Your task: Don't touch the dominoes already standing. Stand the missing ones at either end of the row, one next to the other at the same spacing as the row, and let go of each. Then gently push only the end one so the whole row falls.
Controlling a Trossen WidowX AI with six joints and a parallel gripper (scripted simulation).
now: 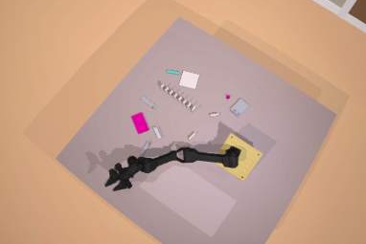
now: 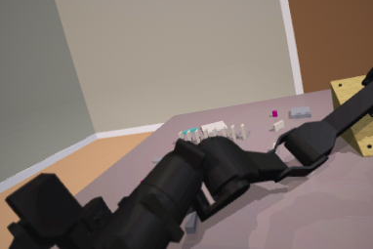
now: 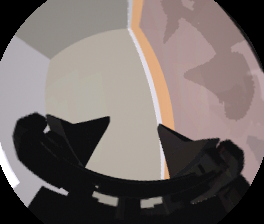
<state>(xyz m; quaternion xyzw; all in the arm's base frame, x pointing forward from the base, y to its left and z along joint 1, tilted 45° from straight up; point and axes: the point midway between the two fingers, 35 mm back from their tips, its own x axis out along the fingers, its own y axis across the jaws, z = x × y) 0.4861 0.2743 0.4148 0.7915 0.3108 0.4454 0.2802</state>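
My gripper tip is 330 mm past the small magenta cube, 850 mm to the left of it and 120 mm above it. Also, from my gripper tip: teal stick: 60 mm ahead, 840 mm to the right, 120 mm below; then white square: 50 mm behind, 850 mm to the right, 130 mm below; then magenta plate: 70 mm ahead, 440 mm to the right, 130 mm below.
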